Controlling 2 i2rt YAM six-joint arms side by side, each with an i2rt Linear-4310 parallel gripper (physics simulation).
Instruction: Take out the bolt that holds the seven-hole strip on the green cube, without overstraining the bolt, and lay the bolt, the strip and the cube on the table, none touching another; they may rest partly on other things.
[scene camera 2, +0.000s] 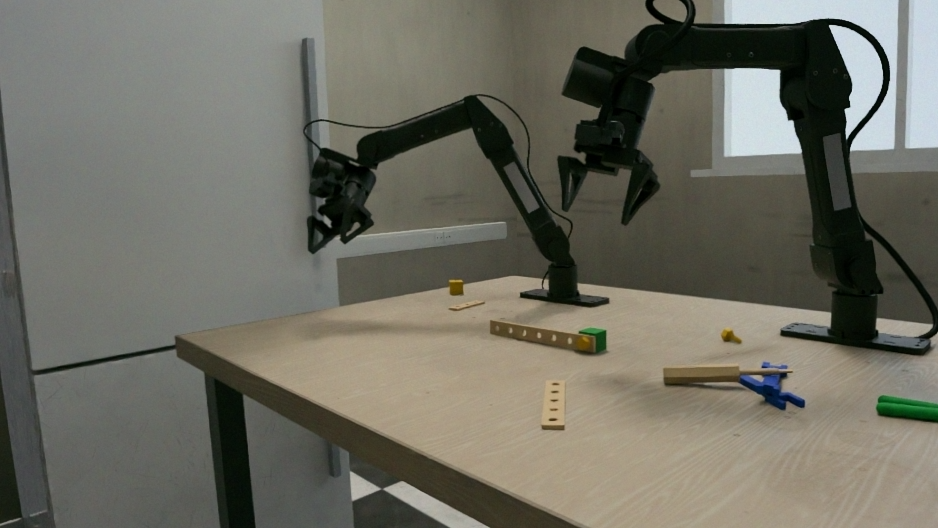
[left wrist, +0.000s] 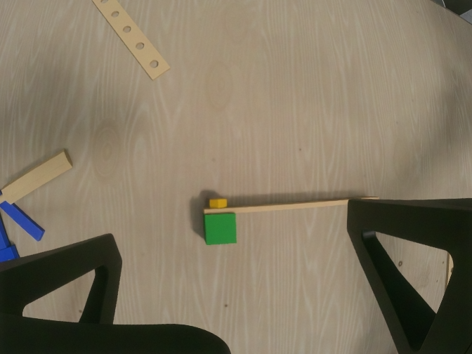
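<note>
The green cube (scene camera 2: 594, 334) (left wrist: 220, 229) rests on the table. The seven-hole strip (scene camera 2: 531, 333) (left wrist: 280, 206) stands on its long edge against one face of the cube. The yellow bolt's head (scene camera 2: 584, 343) (left wrist: 218, 203) shows on the strip's outer face at the cube; its shaft is hidden. My left gripper (scene camera 2: 594, 215) (left wrist: 230, 234) is open and empty, high above the table; in the left wrist view one finger hides the strip's far end. My right gripper (scene camera 2: 328, 247) is open and empty, high over the table's far left side.
A shorter holed strip (scene camera 2: 553, 405) (left wrist: 133, 37) lies nearer the front edge. A screwdriver (scene camera 2: 701, 374) (left wrist: 37, 177) lies over a blue part (scene camera 2: 771, 388) (left wrist: 24, 221). A loose yellow bolt (scene camera 2: 729, 335), green rods (scene camera 2: 909, 409), a yellow block (scene camera 2: 456, 286) and a small strip (scene camera 2: 466, 305) lie around.
</note>
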